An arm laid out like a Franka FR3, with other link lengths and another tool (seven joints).
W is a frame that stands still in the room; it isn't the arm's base.
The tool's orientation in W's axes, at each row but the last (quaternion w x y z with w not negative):
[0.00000, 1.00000, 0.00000, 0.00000]
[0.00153, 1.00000, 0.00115, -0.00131]
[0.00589, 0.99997, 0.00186, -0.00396]
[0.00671, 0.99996, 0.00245, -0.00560]
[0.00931, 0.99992, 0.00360, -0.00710]
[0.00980, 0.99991, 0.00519, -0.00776]
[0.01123, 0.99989, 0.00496, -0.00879]
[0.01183, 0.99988, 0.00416, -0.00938]
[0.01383, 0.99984, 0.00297, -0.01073]
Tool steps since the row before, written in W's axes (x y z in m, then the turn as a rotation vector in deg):
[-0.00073, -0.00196, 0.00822, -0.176, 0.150, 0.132]
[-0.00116, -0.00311, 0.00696, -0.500, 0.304, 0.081]
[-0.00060, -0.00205, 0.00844, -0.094, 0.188, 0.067]
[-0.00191, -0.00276, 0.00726, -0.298, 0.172, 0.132]
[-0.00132, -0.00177, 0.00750, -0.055, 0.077, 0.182]
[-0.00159, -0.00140, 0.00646, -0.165, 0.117, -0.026]
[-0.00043, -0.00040, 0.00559, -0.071, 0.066, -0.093]
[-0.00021, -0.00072, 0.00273, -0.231, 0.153, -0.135]
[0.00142, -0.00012, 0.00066, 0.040, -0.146, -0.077]
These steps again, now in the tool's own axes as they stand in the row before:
[-0.00073, 0.00196, -0.00822, -0.176, -0.150, -0.132]
[-0.00119, 0.00313, -0.00695, -0.500, -0.305, -0.081]
[-0.00067, 0.00215, -0.00841, -0.094, -0.188, -0.068]
[-0.00200, 0.00285, -0.00720, -0.299, -0.172, -0.131]
[-0.00144, 0.00190, -0.00745, -0.057, -0.074, -0.183]
[-0.00170, 0.00151, -0.00641, -0.163, -0.119, 0.026]
[-0.00053, 0.00052, -0.00557, -0.069, -0.069, 0.093]
[-0.00027, 0.00078, -0.00271, -0.227, -0.158, 0.136]
[0.00140, 0.00015, -0.00069, 0.041, 0.144, 0.080]

